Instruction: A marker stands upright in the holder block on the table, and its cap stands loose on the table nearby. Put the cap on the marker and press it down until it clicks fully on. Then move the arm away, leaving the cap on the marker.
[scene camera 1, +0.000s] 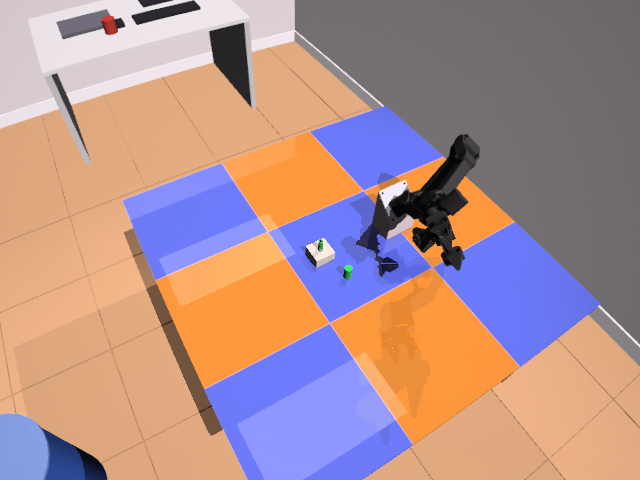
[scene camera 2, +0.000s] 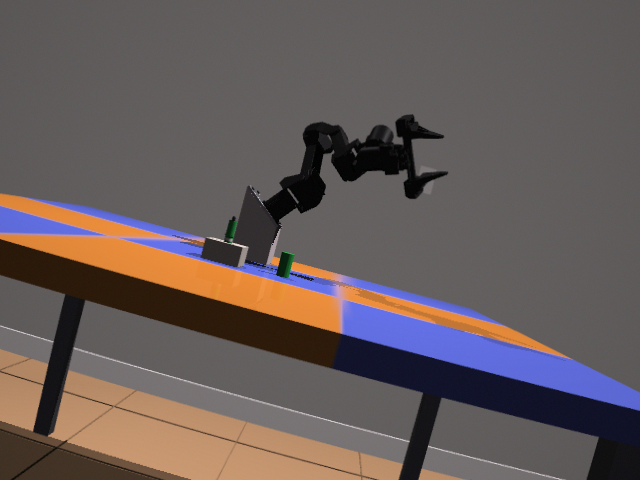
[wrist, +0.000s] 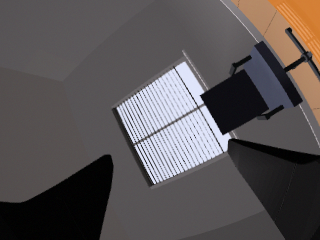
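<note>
Open and holding nothing: my gripper (scene camera 2: 445, 155). A holder block (scene camera 2: 213, 250) is visible too. The gripper appears at (scene camera 1: 454, 260) as well, and likewise the gripper at (wrist: 172, 153).
</note>
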